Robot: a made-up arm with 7 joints. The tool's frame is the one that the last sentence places.
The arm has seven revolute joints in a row. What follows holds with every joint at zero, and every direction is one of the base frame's. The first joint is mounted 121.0 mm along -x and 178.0 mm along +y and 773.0 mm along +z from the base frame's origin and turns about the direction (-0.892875, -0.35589, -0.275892), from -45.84 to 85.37 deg. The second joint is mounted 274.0 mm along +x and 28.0 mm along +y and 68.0 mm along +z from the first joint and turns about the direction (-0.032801, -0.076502, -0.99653), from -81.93 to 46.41 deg. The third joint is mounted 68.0 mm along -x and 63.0 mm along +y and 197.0 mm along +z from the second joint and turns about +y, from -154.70 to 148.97 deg. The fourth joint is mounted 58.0 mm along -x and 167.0 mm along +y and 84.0 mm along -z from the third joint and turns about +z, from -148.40 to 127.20 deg. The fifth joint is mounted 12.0 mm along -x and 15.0 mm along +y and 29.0 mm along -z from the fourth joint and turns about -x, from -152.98 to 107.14 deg. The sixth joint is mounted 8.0 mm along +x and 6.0 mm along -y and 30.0 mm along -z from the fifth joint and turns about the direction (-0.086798, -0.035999, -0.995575), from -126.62 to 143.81 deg. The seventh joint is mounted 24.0 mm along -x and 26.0 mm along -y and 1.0 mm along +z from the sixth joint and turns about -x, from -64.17 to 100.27 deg. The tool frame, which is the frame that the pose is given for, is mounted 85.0 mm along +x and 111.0 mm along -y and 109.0 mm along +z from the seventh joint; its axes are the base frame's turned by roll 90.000, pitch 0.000 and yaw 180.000 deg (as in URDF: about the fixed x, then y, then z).
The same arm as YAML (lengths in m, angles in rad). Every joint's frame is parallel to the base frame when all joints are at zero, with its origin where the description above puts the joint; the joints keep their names.
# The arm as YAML. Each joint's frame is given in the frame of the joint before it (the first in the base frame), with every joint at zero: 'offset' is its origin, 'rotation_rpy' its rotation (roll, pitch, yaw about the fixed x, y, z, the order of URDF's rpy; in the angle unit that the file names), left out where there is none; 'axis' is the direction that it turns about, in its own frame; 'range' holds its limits. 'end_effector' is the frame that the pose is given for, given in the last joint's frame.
length_unit: m
angle_unit: rad
chain:
  - id: joint 1
    offset: [-0.121, 0.178, 0.773]
    axis: [-0.892875, -0.35589, -0.275892]
    range: [-0.8001, 1.49]
  - id: joint 2
    offset: [0.274, 0.028, 0.068]
    axis: [-0.032801, -0.076502, -0.99653]
    range: [-1.4299, 0.81]
  - id: joint 3
    offset: [-0.068, 0.063, 0.197]
    axis: [0.0, 1.0, 0.0]
    range: [-2.7, 2.6]
  - id: joint 4
    offset: [-0.058, 0.167, -0.084]
    axis: [0.0, 0.0, 1.0]
    range: [-2.5901, 2.2201]
  - id: joint 5
    offset: [-0.012, 0.015, -0.029]
    axis: [-1.0, 0.0, 0.0]
    range: [-2.67, 1.8699]
  - id: joint 6
    offset: [0.008, -0.006, -0.03]
    axis: [-0.086798, -0.035999, -0.995575]
    range: [-2.2099, 2.51]
  - id: joint 7
    offset: [-0.024, -0.026, 0.001]
    axis: [-1.0, 0.0, 0.0]
    range: [-1.12, 1.75]
end_effector:
  offset: [0.085, -0.111, 0.109]
  rotation_rpy: [1.5708, 0.0, 3.1416]

